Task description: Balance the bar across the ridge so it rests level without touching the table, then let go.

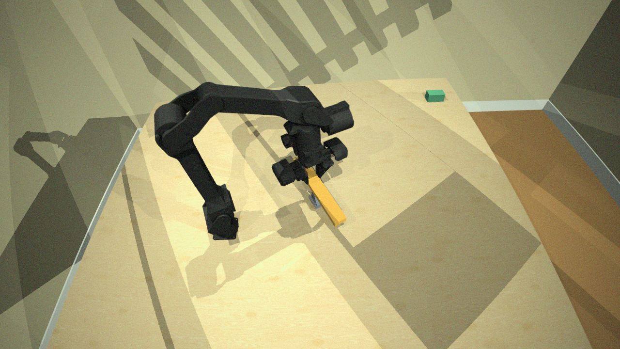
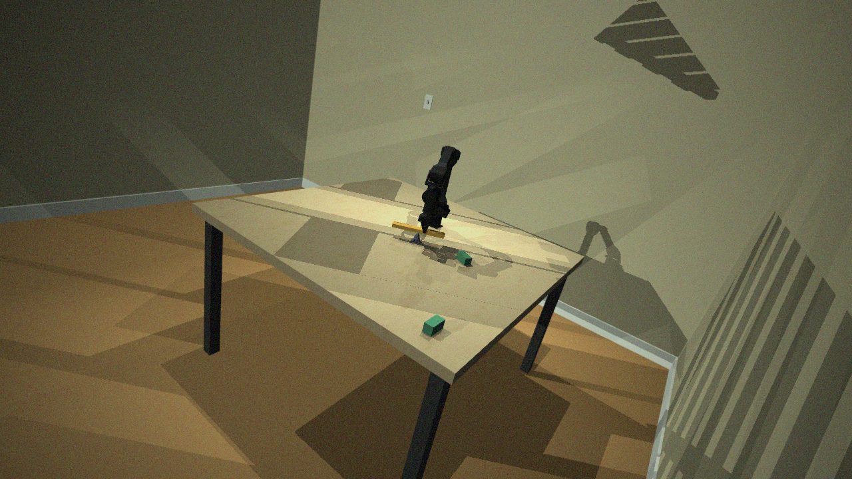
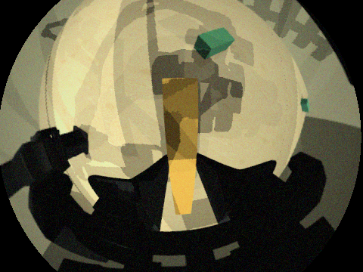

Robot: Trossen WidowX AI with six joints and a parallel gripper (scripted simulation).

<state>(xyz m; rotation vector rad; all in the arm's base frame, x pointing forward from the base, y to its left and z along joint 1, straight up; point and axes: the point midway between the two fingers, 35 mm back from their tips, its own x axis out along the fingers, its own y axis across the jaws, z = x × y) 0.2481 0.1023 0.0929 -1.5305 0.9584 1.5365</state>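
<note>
The orange bar lies 10 mm ahead of my gripper tip and 30 mm to the right of it.
</note>
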